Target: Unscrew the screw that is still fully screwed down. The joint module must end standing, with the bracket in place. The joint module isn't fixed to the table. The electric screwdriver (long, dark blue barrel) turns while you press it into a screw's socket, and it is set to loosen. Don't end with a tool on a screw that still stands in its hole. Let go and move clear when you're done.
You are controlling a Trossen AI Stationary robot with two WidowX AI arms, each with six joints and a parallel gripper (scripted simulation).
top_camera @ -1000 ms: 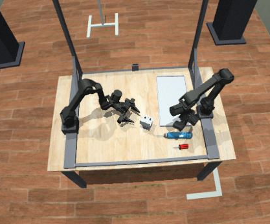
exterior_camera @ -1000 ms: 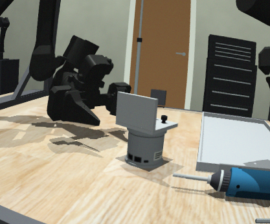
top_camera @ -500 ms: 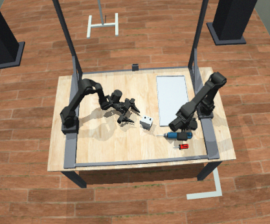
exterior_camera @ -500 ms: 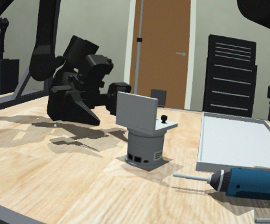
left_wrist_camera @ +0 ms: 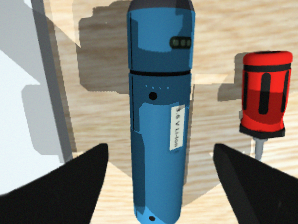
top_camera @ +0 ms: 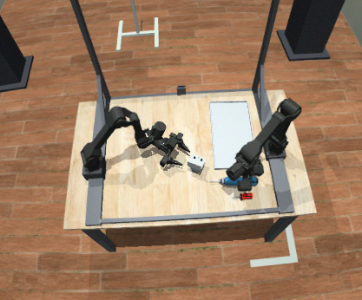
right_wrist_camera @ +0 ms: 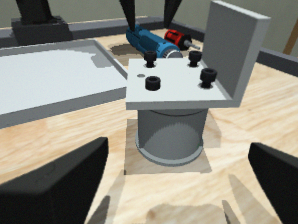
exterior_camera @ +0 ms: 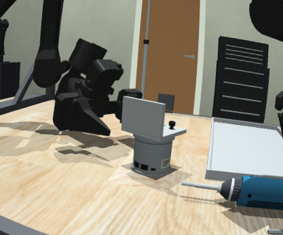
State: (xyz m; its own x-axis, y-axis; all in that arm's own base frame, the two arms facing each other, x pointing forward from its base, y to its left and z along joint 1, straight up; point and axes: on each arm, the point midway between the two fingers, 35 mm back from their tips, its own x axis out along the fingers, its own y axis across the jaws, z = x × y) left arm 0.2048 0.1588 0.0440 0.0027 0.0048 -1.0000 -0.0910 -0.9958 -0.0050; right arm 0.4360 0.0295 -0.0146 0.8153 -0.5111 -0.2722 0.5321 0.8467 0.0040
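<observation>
Now: right hand 7 cm to the right of the grey joint module, 5 cm short of it and 3 cm above it. The rest, counted from my right hand: l-shaped bracket: 7 cm to the left, 5 cm ahead, 1 cm above; then black screw: 10 cm to the left, 5 cm ahead, 1 cm above; then white tray: 29 cm to the left, 13 cm behind, 5 cm below.
</observation>
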